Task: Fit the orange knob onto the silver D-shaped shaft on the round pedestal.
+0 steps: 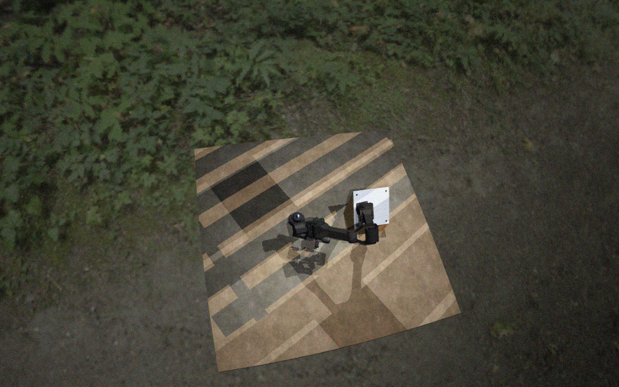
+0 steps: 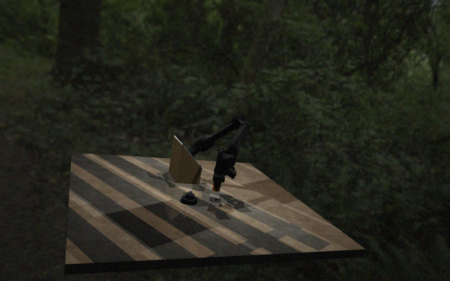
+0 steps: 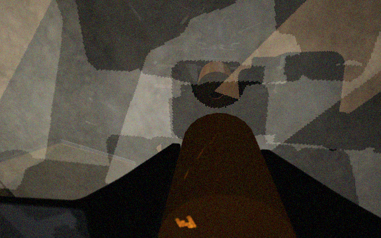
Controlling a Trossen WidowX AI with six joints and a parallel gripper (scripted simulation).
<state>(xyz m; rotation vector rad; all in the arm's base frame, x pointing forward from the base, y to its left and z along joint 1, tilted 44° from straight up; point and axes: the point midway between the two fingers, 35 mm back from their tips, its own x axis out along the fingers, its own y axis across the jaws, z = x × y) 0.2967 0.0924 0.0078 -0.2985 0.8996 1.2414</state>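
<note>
My gripper tip is now 20 mm short of the round dark pedestal, 160 mm to the left of it and 30 mm above it. Also, from my gripper tip: orange knob: 40 mm above.
</note>
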